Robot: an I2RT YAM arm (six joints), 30 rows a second.
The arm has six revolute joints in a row. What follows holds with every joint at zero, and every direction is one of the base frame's.
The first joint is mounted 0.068 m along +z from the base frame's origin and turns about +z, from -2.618 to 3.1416 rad.
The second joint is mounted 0.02 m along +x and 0.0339 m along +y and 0.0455 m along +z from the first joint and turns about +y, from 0 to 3.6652 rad.
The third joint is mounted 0.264 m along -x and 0.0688 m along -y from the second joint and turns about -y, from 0 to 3.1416 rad.
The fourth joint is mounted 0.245 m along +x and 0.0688 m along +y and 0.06 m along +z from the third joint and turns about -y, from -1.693 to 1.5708 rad.
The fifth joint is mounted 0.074 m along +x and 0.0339 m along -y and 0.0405 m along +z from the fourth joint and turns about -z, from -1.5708 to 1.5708 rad.
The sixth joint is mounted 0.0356 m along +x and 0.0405 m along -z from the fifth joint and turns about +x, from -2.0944 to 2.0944 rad.
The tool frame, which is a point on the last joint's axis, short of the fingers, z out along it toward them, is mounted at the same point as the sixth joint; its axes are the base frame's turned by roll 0, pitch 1.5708 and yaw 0 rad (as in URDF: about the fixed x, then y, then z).
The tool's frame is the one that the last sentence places.
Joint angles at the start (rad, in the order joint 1, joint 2, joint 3, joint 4, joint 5, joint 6):
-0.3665, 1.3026, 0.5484, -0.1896, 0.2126, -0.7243
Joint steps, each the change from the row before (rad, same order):
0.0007, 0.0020, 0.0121, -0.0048, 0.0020, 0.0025
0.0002, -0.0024, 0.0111, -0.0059, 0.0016, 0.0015
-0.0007, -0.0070, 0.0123, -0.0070, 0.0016, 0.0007
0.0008, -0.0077, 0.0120, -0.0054, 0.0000, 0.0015
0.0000, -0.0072, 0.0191, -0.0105, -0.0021, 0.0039
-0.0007, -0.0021, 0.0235, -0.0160, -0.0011, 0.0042
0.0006, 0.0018, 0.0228, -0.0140, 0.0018, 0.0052
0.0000, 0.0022, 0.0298, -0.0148, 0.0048, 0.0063
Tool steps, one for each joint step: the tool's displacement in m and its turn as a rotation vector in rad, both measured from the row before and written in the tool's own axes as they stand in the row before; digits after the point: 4 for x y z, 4 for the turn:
-0.0025, -0.0023, -0.0009, 0.0047, -0.0029, 0.0031
-0.0022, -0.0025, -0.0017, 0.0060, -0.0046, 0.0030
-0.0025, -0.0032, -0.0027, 0.0094, -0.0076, 0.0039
-0.0028, -0.0031, -0.0029, 0.0089, -0.0109, 0.0040
-0.0040, -0.0044, -0.0036, 0.0085, -0.0130, 0.0073
-0.0042, -0.0047, -0.0031, 0.0056, -0.0074, 0.0068
-0.0042, -0.0041, -0.0023, 0.0056, -0.0044, 0.0062
-0.0056, -0.0058, -0.0031, 0.0117, -0.0064, 0.0091

